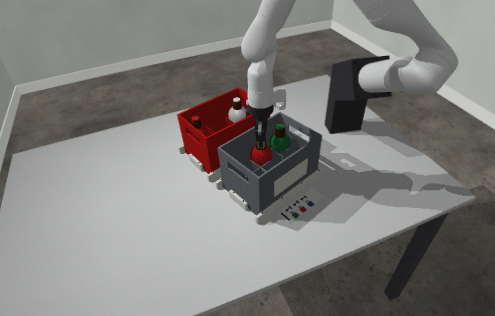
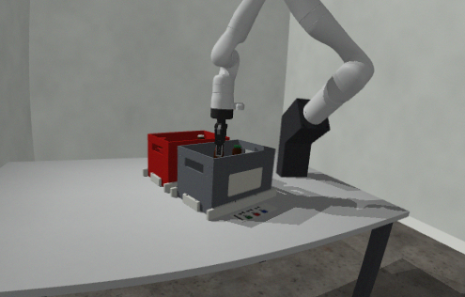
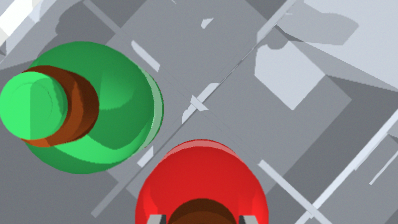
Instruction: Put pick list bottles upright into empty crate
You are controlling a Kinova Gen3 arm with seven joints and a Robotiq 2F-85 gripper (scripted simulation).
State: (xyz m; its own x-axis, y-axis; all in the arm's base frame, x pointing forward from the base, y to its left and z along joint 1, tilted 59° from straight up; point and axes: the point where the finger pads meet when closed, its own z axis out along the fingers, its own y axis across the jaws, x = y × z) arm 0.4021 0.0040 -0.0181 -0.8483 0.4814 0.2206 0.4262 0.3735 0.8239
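My hand is 17 cm to the left of the blue-label bottle, 7 cm above it and 3 cm past it. The rest, counted from my hand: red crate 18 cm to the right, 7 cm below, 7 cm ahead; grey crate 7 cm below, 4 cm to the left, 1 cm behind; green-label bottle 8 cm behind, 7 cm below, 3 cm to the right.
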